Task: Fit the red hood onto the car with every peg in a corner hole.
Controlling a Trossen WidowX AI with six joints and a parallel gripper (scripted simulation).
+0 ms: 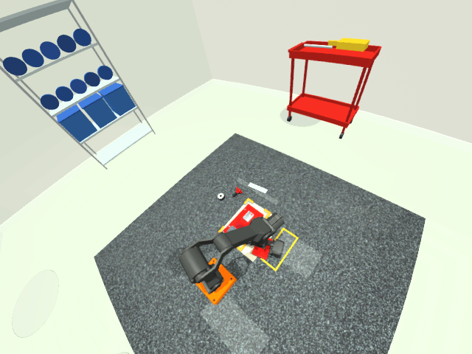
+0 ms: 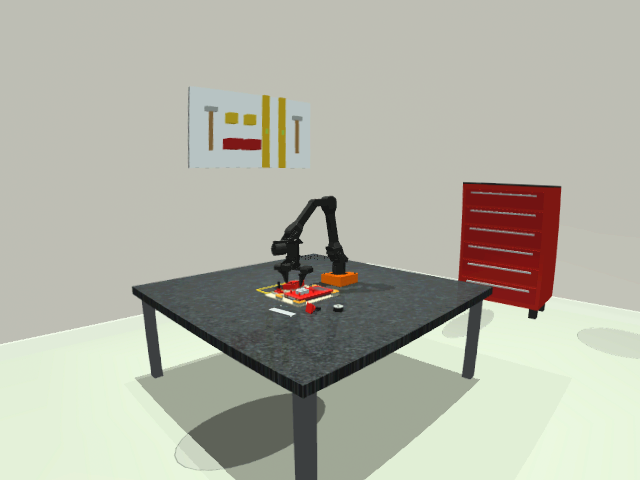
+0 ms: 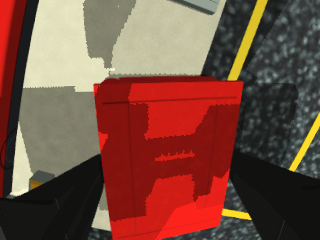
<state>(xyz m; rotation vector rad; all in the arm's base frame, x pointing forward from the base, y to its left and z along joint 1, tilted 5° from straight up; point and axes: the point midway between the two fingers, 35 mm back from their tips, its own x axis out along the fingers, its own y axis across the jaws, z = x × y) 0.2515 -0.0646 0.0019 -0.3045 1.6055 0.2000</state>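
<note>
My gripper tip is now 8 cm short of the grey engine block, 15 cm to the right of it and 1 cm below it. Also, from my gripper tip: cream jig 5 cm ahead, 12 cm to the left, 1 cm below; red hood 1 cm above.
</note>
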